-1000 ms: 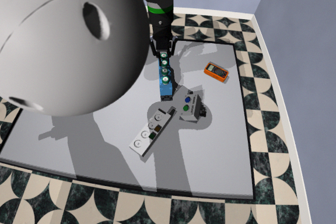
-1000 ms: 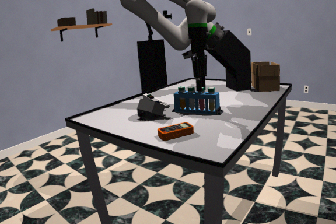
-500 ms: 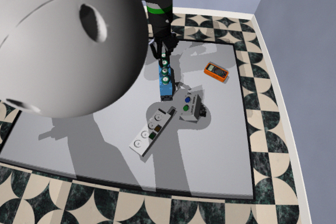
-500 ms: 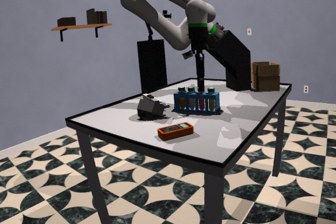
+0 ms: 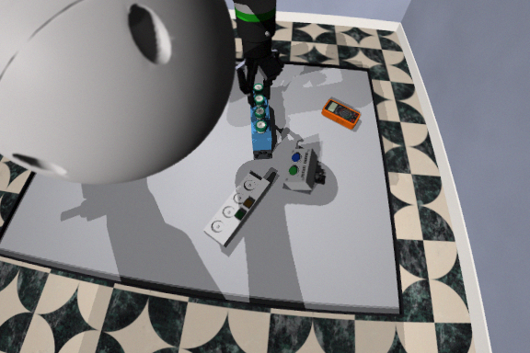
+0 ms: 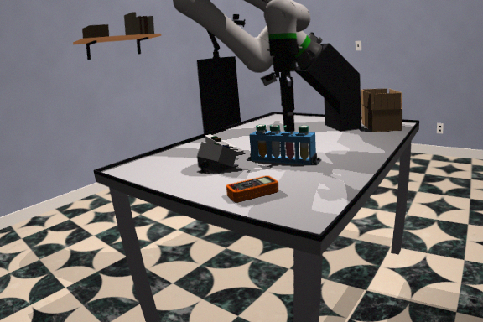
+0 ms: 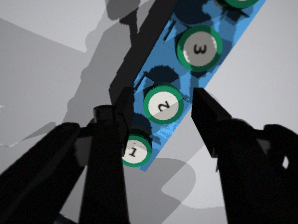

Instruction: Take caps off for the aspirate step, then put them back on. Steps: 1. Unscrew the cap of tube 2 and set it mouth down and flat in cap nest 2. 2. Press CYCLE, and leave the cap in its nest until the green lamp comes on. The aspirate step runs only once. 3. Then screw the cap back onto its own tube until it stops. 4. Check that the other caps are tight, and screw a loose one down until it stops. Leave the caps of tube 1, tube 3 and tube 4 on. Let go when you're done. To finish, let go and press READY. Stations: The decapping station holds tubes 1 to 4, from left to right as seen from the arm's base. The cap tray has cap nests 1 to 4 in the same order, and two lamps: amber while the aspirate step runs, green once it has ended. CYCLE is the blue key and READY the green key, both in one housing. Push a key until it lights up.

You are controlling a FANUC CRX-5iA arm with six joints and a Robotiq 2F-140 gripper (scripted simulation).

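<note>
The cap lies 3 cm below my hand. Round my hand: green ready key: 9 cm ahead, 24 cm to the right, 7 cm below; blue cycle key: 10 cm ahead, 19 cm to the right, 7 cm below; key housing: 11 cm ahead, 22 cm to the right, 9 cm below.
</note>
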